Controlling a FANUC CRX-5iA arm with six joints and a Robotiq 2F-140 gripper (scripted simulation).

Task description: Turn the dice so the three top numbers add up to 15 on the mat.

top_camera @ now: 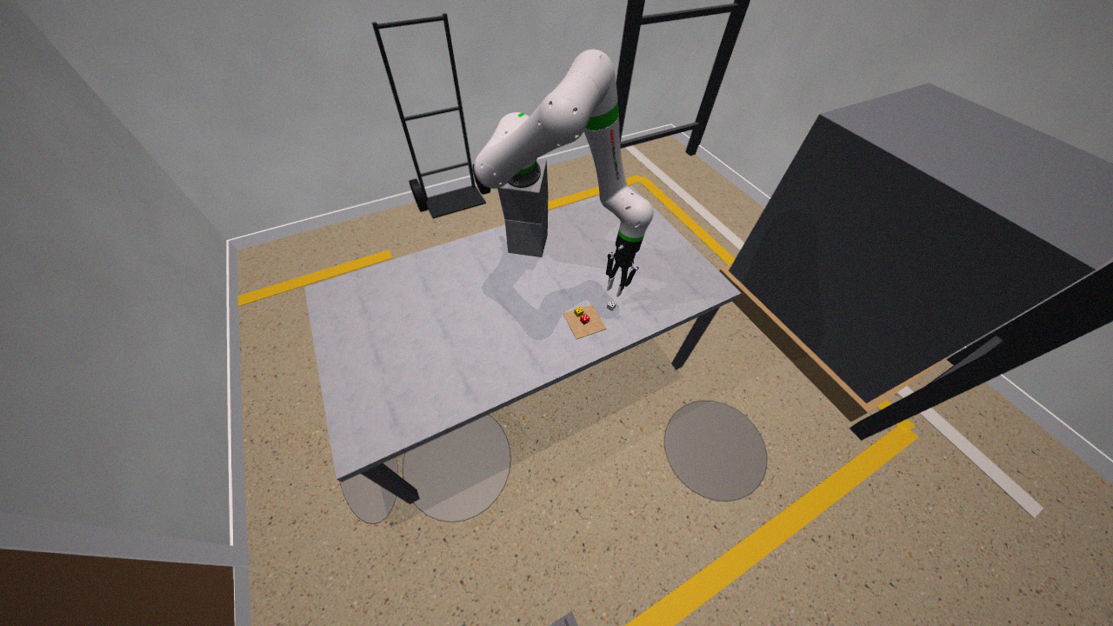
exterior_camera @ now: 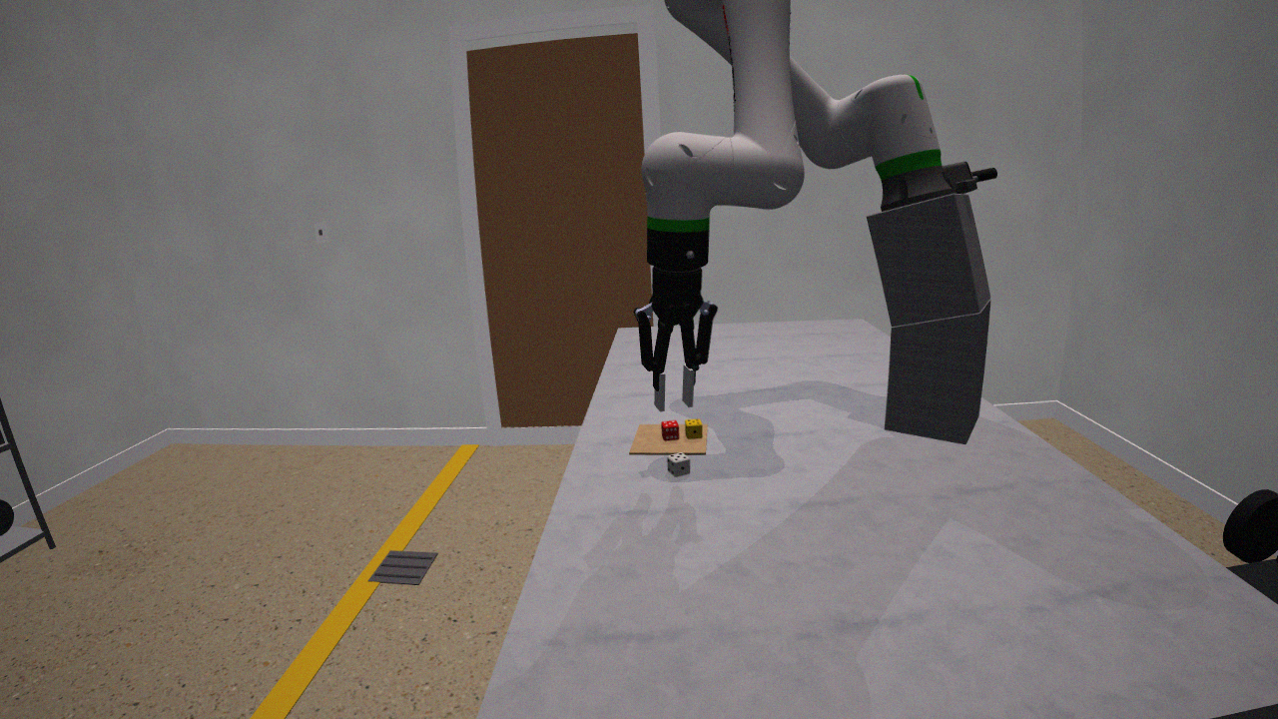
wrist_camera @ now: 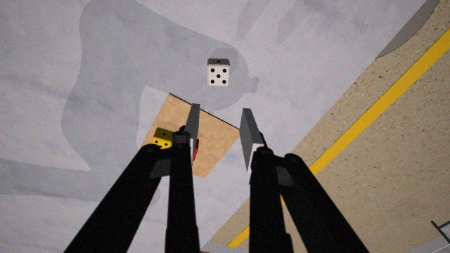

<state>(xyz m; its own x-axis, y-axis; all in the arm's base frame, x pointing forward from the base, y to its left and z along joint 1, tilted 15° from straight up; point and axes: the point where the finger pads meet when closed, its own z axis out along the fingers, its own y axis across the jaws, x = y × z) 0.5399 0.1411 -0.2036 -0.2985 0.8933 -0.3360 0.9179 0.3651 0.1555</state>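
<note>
Now: the white die 130 mm below my hand and 10 mm to the left of it. The rest, counted from my hand: tan mat (150 mm below, 140 mm to the right, 10 mm ahead); then yellow die (140 mm to the right, 130 mm below, 40 mm behind); then red die (140 mm to the right, 130 mm below, 10 mm ahead).
</note>
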